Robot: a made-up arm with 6 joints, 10 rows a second.
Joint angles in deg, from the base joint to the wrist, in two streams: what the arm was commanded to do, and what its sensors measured. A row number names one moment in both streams.
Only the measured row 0 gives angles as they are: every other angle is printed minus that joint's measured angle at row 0.
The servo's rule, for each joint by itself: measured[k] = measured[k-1] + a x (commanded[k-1-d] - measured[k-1]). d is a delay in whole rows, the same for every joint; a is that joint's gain. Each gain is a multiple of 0.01, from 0.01 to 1. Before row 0 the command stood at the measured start. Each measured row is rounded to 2 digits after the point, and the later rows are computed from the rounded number. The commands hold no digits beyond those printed.
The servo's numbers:
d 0
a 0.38 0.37 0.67 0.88 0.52 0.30
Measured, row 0:
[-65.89, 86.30, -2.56, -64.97, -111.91, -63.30]
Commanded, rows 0 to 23:
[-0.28, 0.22, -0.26, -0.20, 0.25, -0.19]
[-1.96, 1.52, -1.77, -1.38, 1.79, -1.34]
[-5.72, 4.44, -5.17, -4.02, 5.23, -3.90]
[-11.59, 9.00, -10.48, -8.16, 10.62, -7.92]
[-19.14, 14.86, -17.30, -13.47, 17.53, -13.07]
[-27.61, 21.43, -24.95, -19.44, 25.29, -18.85]
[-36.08, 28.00, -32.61, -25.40, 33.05, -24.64]
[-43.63, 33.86, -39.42, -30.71, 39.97, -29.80]
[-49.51, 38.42, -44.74, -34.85, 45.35, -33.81]
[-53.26, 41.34, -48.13, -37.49, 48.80, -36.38]
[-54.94, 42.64, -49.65, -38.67, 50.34, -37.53]
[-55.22, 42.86, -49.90, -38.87, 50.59, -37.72]
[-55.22, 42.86, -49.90, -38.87, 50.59, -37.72]
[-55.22, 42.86, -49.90, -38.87, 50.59, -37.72]
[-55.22, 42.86, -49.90, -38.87, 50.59, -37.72]
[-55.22, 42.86, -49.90, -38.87, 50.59, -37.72]
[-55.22, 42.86, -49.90, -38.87, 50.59, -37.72]
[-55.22, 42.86, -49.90, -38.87, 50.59, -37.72]
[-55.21, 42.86, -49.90, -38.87, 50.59, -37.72]
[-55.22, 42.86, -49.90, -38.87, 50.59, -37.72]
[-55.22, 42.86, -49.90, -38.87, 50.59, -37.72]
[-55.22, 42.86, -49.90, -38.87, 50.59, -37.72]
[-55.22, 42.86, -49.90, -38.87, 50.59, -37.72]
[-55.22, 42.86, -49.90, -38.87, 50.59, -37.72]
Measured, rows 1 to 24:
[-0.11, 0.08, -0.17, -0.18, 0.13, -0.06]
[-0.81, 0.61, -1.24, -1.24, 0.99, -0.44]
[-2.68, 2.03, -3.87, -3.69, 3.19, -1.48]
[-6.07, 4.61, -8.30, -7.62, 7.05, -3.41]
[-11.04, 8.40, -14.33, -12.77, 12.50, -6.31]
[-17.34, 13.22, -21.45, -18.64, 19.15, -10.07]
[-24.46, 18.69, -28.93, -24.59, 26.38, -14.44]
[-31.74, 24.30, -35.96, -29.98, 33.45, -19.05]
[-38.49, 29.52, -41.84, -34.27, 39.64, -23.48]
[-44.10, 33.89, -46.05, -37.10, 44.40, -27.35]
[-48.22, 37.13, -48.46, -38.48, 47.49, -30.40]
[-50.88, 39.25, -49.42, -38.82, 49.10, -32.60]
[-52.53, 40.59, -49.74, -38.86, 49.87, -34.14]
[-53.55, 41.43, -49.85, -38.87, 50.24, -35.21]
[-54.18, 41.96, -49.88, -38.87, 50.42, -35.96]
[-54.58, 42.29, -49.89, -38.87, 50.51, -36.49]
[-54.82, 42.50, -49.90, -38.87, 50.55, -36.86]
[-54.97, 42.63, -49.90, -38.87, 50.57, -37.12]
[-55.06, 42.72, -49.90, -38.87, 50.58, -37.30]
[-55.12, 42.77, -49.90, -38.87, 50.59, -37.43]
[-55.16, 42.80, -49.90, -38.87, 50.59, -37.52]
[-55.18, 42.82, -49.90, -38.87, 50.59, -37.58]
[-55.20, 42.83, -49.90, -38.87, 50.59, -37.62]
[-55.21, 42.84, -49.90, -38.87, 50.59, -37.65]

